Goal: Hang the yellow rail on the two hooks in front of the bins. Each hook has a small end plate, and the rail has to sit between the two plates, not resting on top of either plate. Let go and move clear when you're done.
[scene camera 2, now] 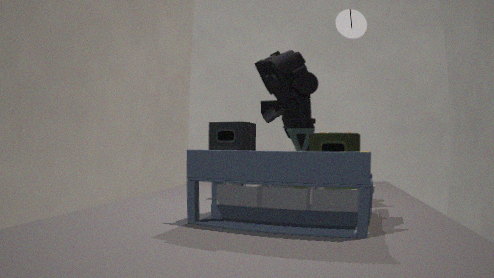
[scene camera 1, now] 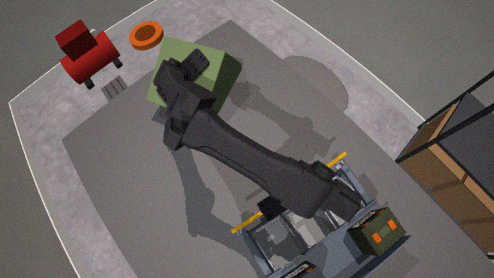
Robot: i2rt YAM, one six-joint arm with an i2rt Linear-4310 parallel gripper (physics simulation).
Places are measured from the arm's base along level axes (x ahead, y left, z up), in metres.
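Where they show: arm's base, origin of its link: [scene camera 2: 306, 150] [scene camera 1: 182, 76].
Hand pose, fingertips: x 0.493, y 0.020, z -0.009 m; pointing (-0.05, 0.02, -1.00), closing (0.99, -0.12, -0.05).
Each offset is from my fingertips to the top centre of the thing.
The yellow rail [scene camera 1: 247, 222] [scene camera 2: 366, 151] runs along the open front of the blue-grey rack [scene camera 1: 353, 181] [scene camera 2: 277, 165]; the arm covers its middle in scene camera 1. In scene camera 2 a sliver shows at the rack top's right end, and the rack and boxes hide the rest. The pale bins {dz -0.064, dx +0.100, dy -0.117 m} [scene camera 1: 280, 242] [scene camera 2: 240, 195] sit in the rack. My gripper [scene camera 2: 301, 146] points down behind the rack, its green fingers together on the rail; the contact is hidden. The hooks and end plates cannot be made out, so whether the rail sits between the plates cannot be told.
A dark green box {dz +0.053, dx +0.230, dy +0.091 m} [scene camera 1: 378, 232] [scene camera 2: 345, 142] and a dark grey box {dz +0.078, dx +0.192, dy -0.137 m} [scene camera 2: 232, 136] stand on the rack top. A light green block [scene camera 1: 172, 50] is by the arm's base. A red tank [scene camera 1: 90, 57] and an orange ring [scene camera 1: 135, 38] lie beyond. A shelf unit stands at right.
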